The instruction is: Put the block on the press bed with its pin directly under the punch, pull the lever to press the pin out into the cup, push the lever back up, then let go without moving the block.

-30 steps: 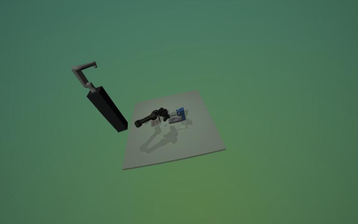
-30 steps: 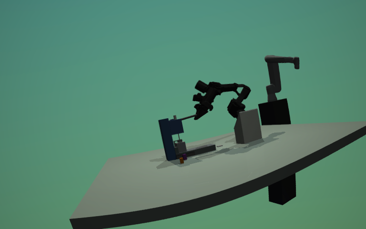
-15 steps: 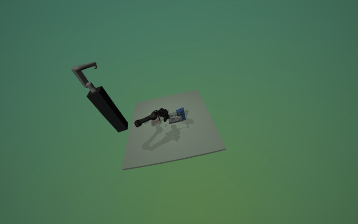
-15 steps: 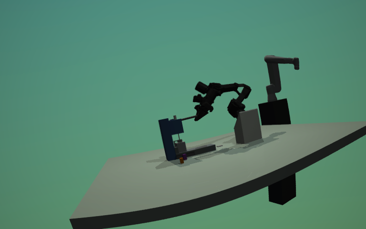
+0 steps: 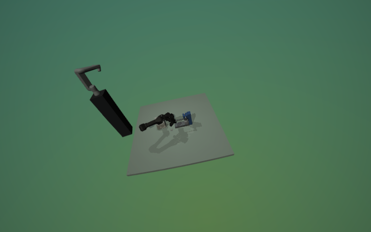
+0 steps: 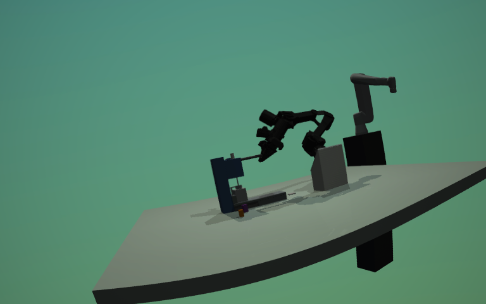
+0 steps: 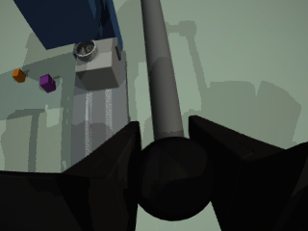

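The grey lever lies 50 mm ahead of my gripper tip and 20 mm above it. The rest, counted from my gripper tip: grey punch: 130 mm ahead, 60 mm to the left, 30 mm below; then orange cube: 200 mm ahead, 220 mm to the left, 150 mm below.
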